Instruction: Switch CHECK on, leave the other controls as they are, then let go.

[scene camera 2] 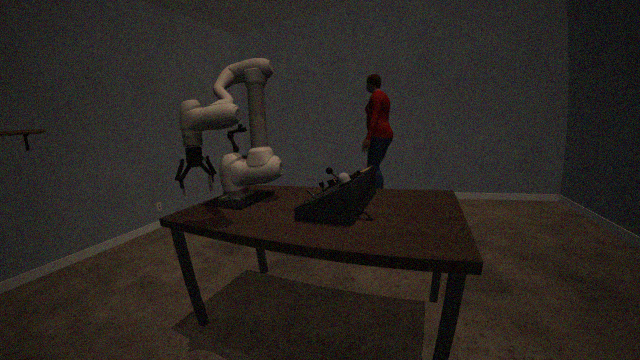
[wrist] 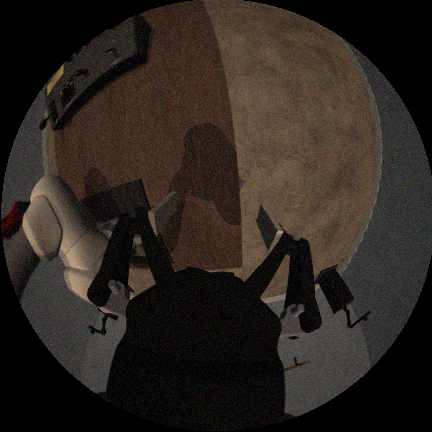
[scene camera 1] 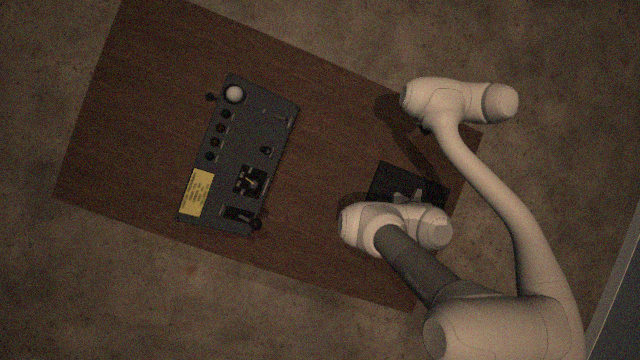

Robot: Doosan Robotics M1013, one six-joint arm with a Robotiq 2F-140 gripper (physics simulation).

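Places are measured from the arm's base along level axes (x ahead, y left, z up), in centimetres.
Pixels of known places: gripper, fingertip midpoint: (scene camera 2: pixel 198 192) (wrist: pixel 217 206); arm's base, origin of the base link: (scene camera 2: pixel 236 196).
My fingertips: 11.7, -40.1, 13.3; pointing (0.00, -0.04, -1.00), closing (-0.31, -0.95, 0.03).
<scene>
For each thing: its middle in the pictures, then the offset to it from my fingertips, as dx, dy, dz. "spot": a spot on its surface instead. Level surfaces: height alone.
- dark sloped control panel, body centre: (scene camera 1: pixel 239 159) (scene camera 2: pixel 340 189) +57.0, +37.3, -6.4
- white dome, surface spot: (scene camera 1: pixel 234 94) spot: +64.2, +18.4, +5.6
- small knob, body centre: (scene camera 1: pixel 266 151) +49.3, +31.7, -2.5
- black gated lever, body centre: (scene camera 1: pixel 252 183) +50.6, +43.6, -4.1
- slotted lever with a black ball, body centre: (scene camera 1: pixel 256 224) +45.3, +55.9, -0.2
- wooden table, its level: dz -14.8
- yellow label, surface spot: (scene camera 1: pixel 197 192) spot: +66.4, +51.2, +0.8
A dark sloped control panel (scene camera 1: pixel 240 130) (scene camera 2: pixel 340 202) (wrist: pixel 100 62) stands on the table. It carries a white dome (scene camera 1: pixel 234 94) (scene camera 2: pixel 344 177), a column of small round buttons, a small knob (scene camera 1: pixel 265 150), a black gated lever (scene camera 1: pixel 251 181) and a slotted lever with a black ball (scene camera 1: pixel 255 224). The label CHECK cannot be read in any view, so I cannot tell which control it is or how it stands. My gripper (scene camera 2: pixel 198 187) (wrist: pixel 217 206) is open, with its fingers wide apart and empty. It hangs high near the table's edge, well away from the panel.
The wooden table (scene camera 1: pixel 125 125) (scene camera 2: pixel 415 230) bears the arm's black base plate (scene camera 1: pixel 385 177). The arm's lower joint (scene camera 1: pixel 375 225) (scene camera 2: pixel 252 172) stands between gripper and panel side. A person in red (scene camera 2: pixel 380 115) stands behind the table. A yellow label (scene camera 1: pixel 197 192) lies on the panel.
</scene>
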